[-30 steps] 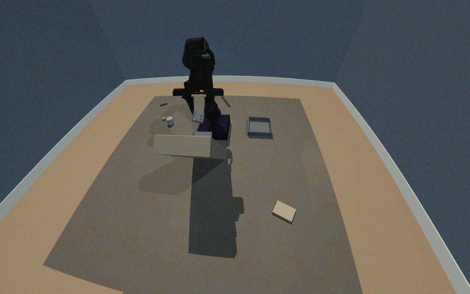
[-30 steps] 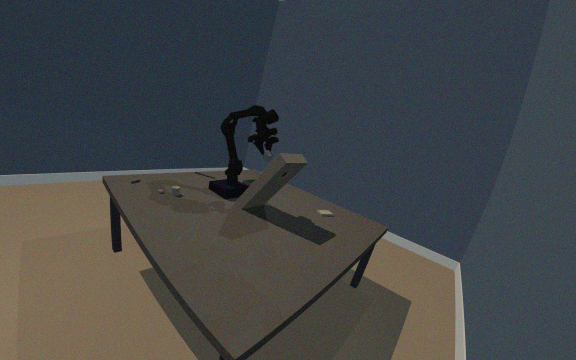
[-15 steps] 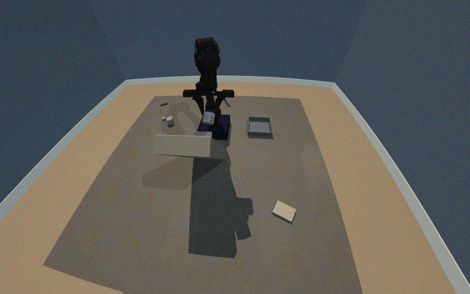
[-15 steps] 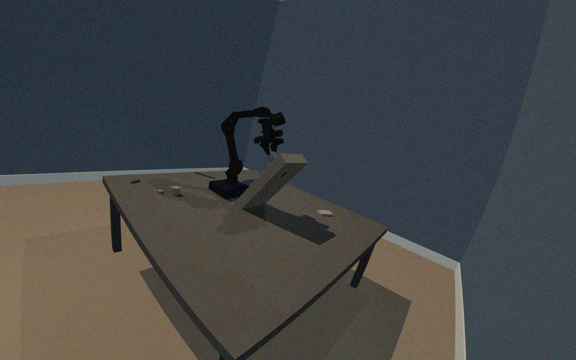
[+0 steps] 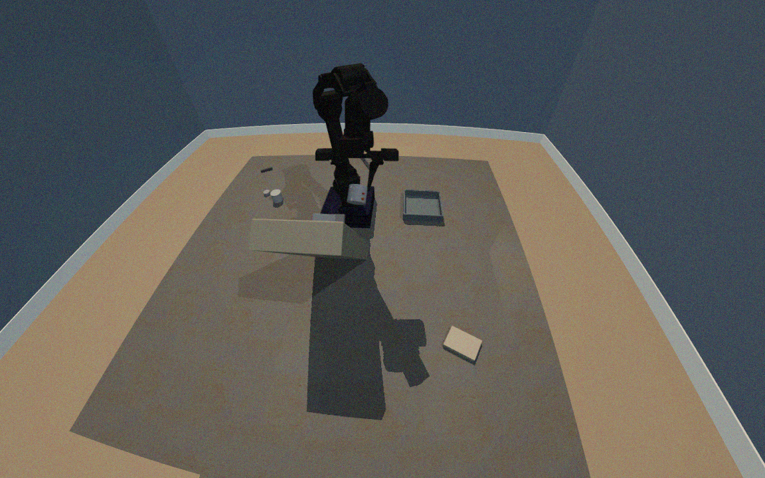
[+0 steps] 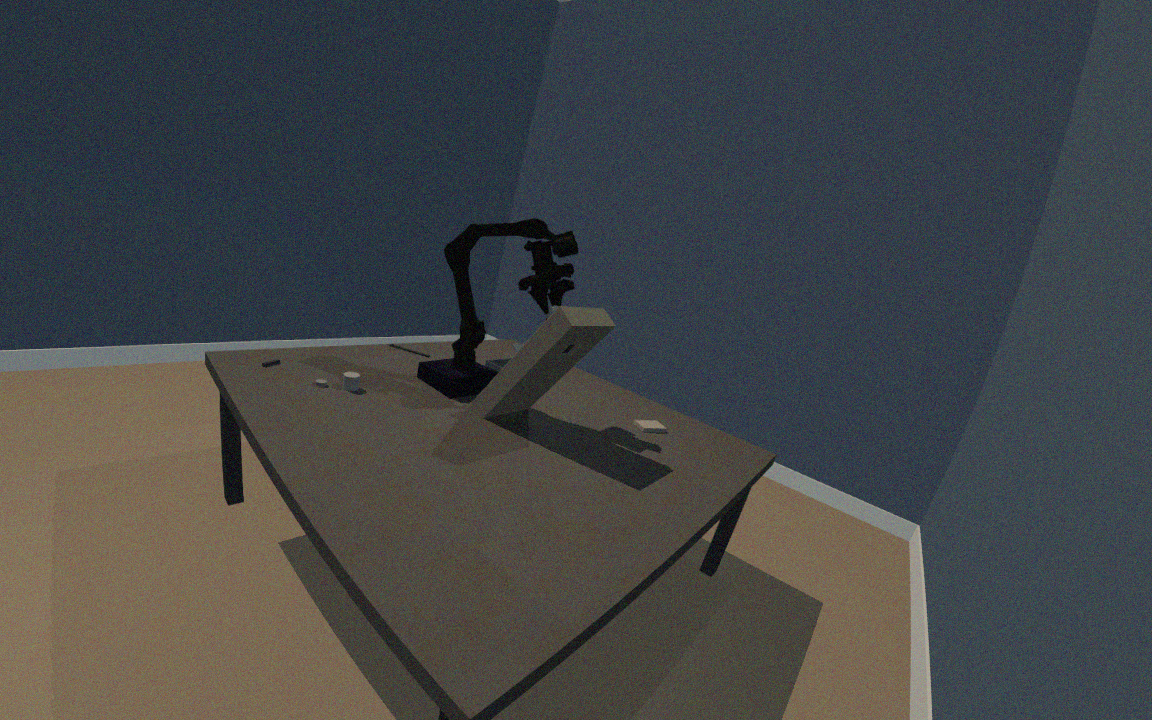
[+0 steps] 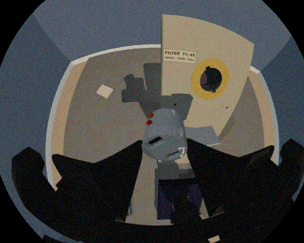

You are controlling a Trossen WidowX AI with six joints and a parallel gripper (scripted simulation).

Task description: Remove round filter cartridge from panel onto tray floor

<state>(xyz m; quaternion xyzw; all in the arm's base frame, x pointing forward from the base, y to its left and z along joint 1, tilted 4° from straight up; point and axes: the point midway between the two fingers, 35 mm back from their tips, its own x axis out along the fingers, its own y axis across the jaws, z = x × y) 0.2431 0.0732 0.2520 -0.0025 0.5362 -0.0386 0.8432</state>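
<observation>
My gripper tip is 26 cm past the blue-grey tray, 22 cm to the right of it and 29 cm above it. From my gripper tip the other things lie so: round filter cartridge 1 cm ahead.
</observation>
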